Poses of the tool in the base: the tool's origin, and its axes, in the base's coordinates. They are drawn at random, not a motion.
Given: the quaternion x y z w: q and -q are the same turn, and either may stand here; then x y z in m.
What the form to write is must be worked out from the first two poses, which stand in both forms.
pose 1, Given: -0.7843 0.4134 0.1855 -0.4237 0.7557 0.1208 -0.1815
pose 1, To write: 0.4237 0.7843 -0.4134 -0.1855 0.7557 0.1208 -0.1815
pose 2, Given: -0.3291 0.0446 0.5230 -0.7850 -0.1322 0.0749 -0.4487
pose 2, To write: 0.7850 0.3291 -0.0446 -0.5230 -0.1322 0.0749 -0.4487
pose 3, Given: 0.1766 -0.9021 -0.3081 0.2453 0.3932 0.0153 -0.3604
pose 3, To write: 0.2453 0.1766 -0.9021 -0.3081 0.3932 0.0153 -0.3604
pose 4, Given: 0.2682 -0.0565 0.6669 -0.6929 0.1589 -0.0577 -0.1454
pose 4, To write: 0.6929 -0.2682 0.0565 -0.6669 0.1589 -0.0577 -0.1454
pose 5, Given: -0.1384 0.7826 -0.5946 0.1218 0.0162 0.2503 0.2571
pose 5, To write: 0.1218 -0.1384 0.7826 -0.5946 0.0162 0.2503 0.2571
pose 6, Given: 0.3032 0.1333 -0.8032 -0.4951 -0.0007 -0.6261 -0.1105
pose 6, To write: 0.4951 -0.3032 -0.1333 0.8032 -0.0007 -0.6261 -0.1105
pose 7, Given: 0.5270 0.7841 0.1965 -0.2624 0.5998 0.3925 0.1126
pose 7, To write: 0.2624 -0.5270 -0.7841 -0.1965 0.5998 0.3925 0.1126
